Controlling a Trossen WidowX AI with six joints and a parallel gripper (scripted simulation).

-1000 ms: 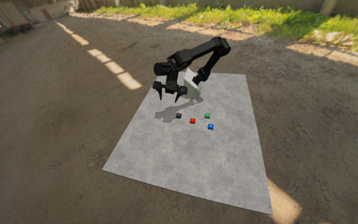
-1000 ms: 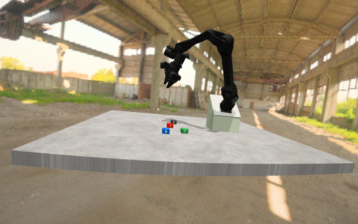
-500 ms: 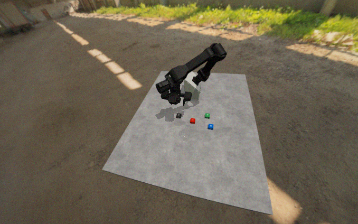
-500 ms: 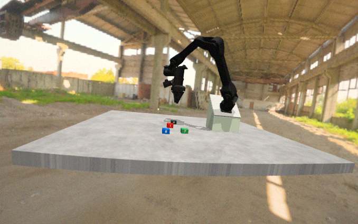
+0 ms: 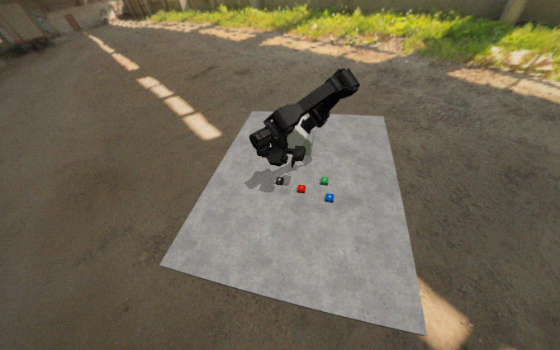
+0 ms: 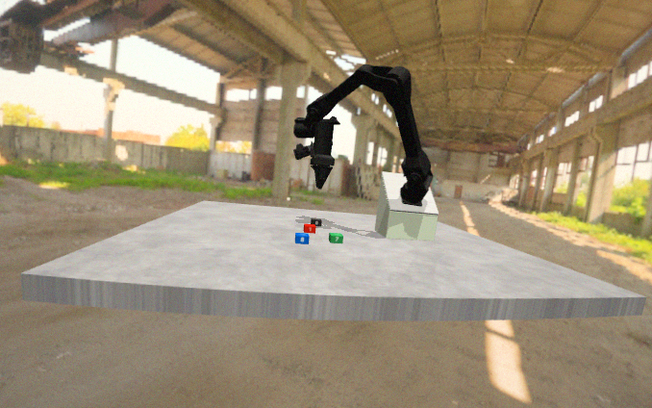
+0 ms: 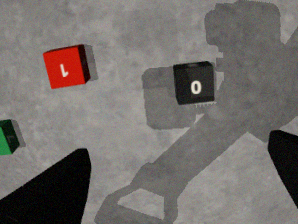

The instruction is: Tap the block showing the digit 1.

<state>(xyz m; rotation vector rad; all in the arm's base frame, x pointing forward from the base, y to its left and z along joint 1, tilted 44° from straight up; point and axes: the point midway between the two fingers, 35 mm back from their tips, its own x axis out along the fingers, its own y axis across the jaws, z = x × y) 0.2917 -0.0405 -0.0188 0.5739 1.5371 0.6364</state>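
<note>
Now: gripper tip 120 mm above the red block, 80 mm to the right of it and 20 mm short of it. Also, from my gripper tip: green block (180 mm to the left, 120 mm below, 50 mm behind); then black block (120 mm below, 30 mm to the right); then blue block (210 mm to the left, 120 mm below, 40 mm ahead).
</note>
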